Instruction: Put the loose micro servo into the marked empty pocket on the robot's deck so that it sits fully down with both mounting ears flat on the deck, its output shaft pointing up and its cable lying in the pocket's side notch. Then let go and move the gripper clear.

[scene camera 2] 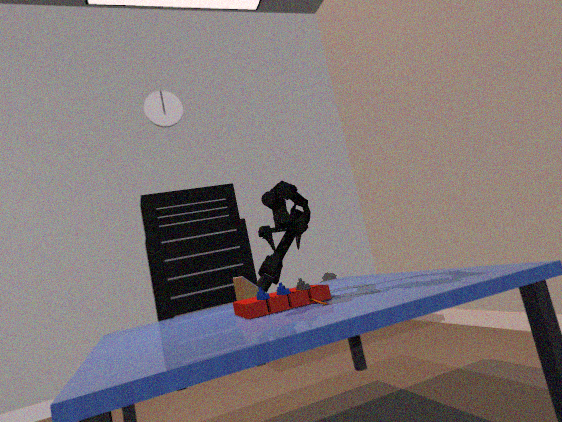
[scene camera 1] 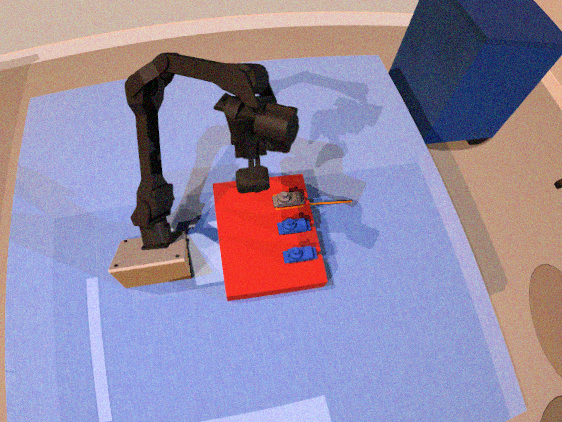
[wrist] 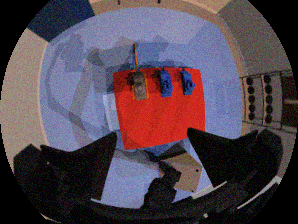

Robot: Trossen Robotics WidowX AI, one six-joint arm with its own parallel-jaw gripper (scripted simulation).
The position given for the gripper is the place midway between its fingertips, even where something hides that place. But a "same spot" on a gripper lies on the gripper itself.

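The gripper appears in scene camera 1 (256, 174), and it is visible in scene camera 2 and in the wrist view as well. On the gripper, (scene camera 2: 268, 235) and (wrist: 245, 135) are the same spot.
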